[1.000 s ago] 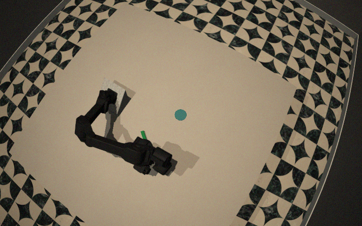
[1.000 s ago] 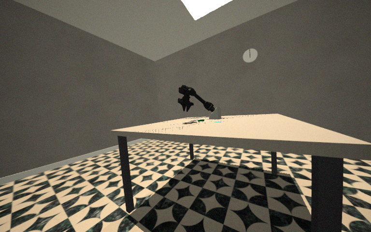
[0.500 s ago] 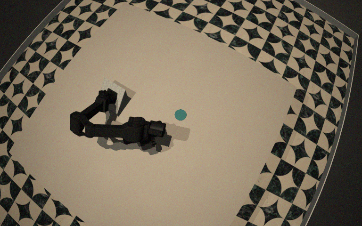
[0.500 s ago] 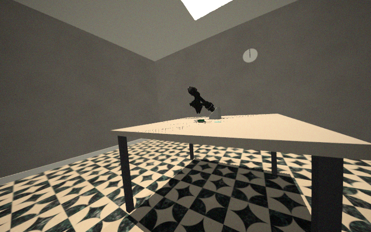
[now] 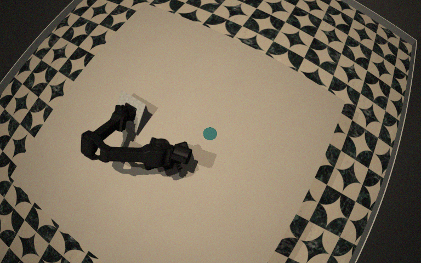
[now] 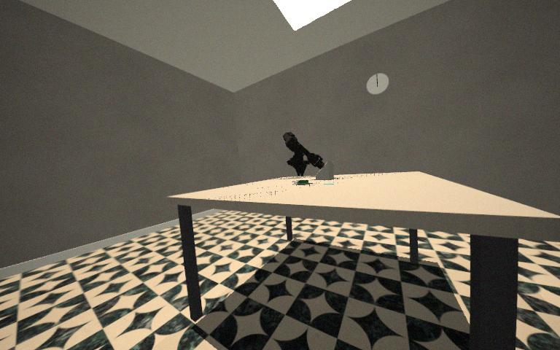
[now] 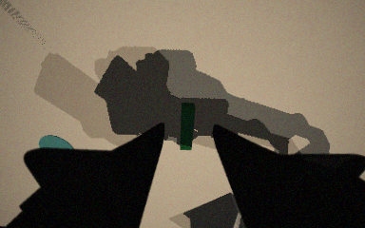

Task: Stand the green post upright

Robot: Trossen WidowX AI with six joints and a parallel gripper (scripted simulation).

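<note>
Right now my hand is 8 cm above the green post, 2 cm past it and 1 cm to the right of it. Also, from my hand: cyan circle: 21 cm to the left, 8 cm below, 7 cm ahead.
</note>
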